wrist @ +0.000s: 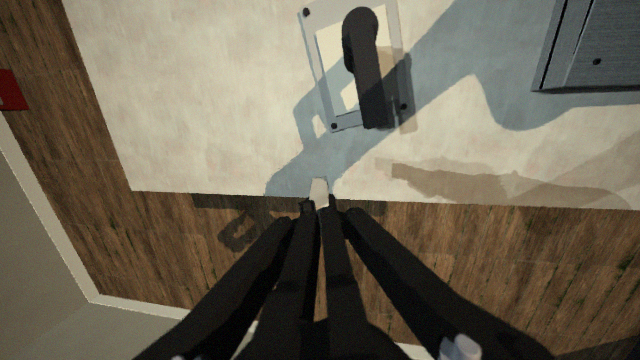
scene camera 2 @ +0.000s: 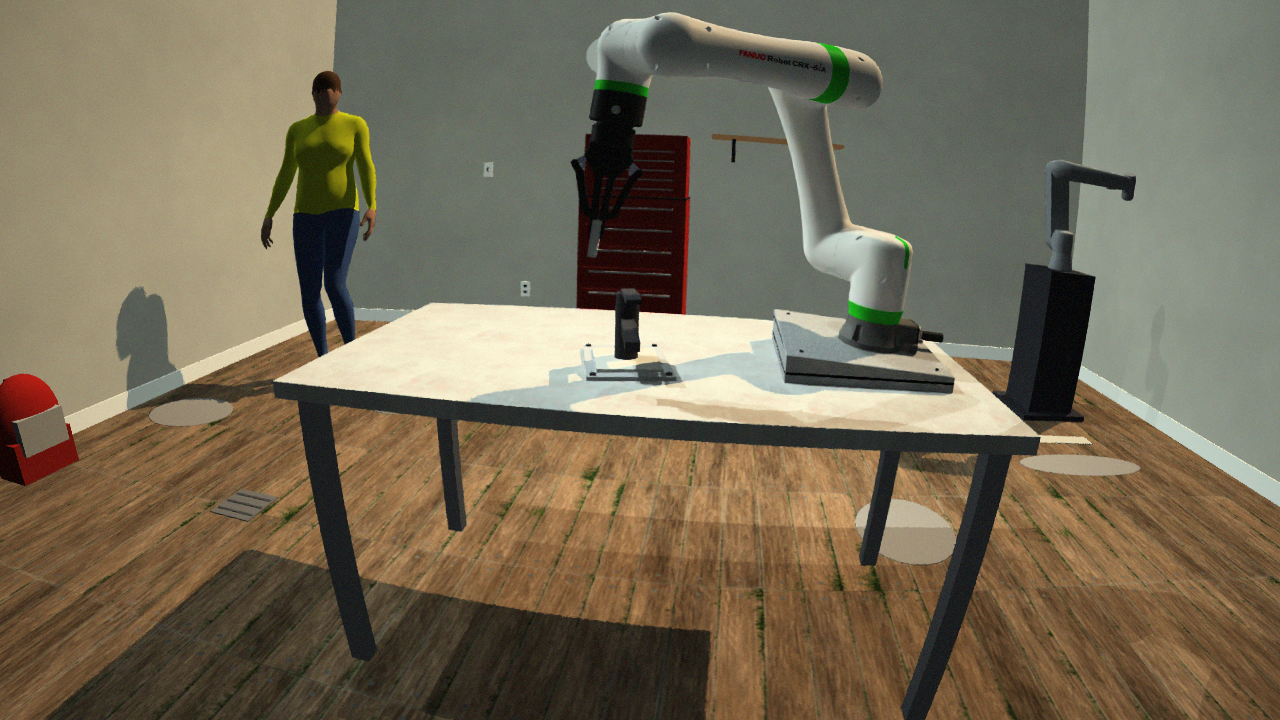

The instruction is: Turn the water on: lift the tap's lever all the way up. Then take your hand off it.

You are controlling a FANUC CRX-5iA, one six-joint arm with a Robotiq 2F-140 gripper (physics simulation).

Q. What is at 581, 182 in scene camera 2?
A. My gripper.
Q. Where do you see a dark tap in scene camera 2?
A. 627, 356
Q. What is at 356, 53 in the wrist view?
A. A dark tap.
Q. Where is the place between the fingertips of my gripper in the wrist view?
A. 321, 188
